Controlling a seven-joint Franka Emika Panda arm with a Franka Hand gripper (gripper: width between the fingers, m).
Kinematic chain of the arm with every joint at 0, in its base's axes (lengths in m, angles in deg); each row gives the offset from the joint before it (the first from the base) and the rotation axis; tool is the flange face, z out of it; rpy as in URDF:
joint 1: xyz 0 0 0.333 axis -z
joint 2: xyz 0 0 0 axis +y
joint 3: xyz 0 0 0.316 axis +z
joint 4: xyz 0.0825 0 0 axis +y
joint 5: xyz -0.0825 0 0.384 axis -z
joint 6: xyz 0 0 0 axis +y
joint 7: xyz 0.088 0 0 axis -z
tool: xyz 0 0 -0.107 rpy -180 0 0
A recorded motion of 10 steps. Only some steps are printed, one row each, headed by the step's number.
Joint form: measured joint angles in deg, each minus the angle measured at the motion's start. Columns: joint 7, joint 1, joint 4, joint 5, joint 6, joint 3, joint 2.
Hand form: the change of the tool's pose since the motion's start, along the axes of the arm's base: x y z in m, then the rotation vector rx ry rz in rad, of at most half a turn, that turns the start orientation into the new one. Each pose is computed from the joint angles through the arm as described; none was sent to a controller.
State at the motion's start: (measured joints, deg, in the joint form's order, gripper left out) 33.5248 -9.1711 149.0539 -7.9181 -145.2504 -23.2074 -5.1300
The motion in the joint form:
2: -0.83 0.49 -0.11 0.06 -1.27 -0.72 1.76
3: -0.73 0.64 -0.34 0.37 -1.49 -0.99 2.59
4: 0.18 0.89 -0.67 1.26 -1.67 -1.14 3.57
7: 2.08 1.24 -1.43 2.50 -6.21 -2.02 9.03
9: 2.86 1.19 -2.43 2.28 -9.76 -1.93 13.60
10: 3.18 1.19 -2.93 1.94 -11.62 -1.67 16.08
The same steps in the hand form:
2: -0.0011 -0.0104 -0.0098 -0.0135 0.0068 -0.0083
3: -0.0010 -0.0141 -0.0138 -0.0208 0.0146 -0.0133
4: -0.0004 -0.0178 -0.0183 -0.0337 0.0265 -0.0234
7: 0.0022 -0.0325 -0.0449 -0.0904 0.0393 -0.0635
9: 0.0074 -0.0370 -0.0658 -0.1277 0.0429 -0.0777
10: 0.0096 -0.0379 -0.0779 -0.1453 0.0458 -0.0828

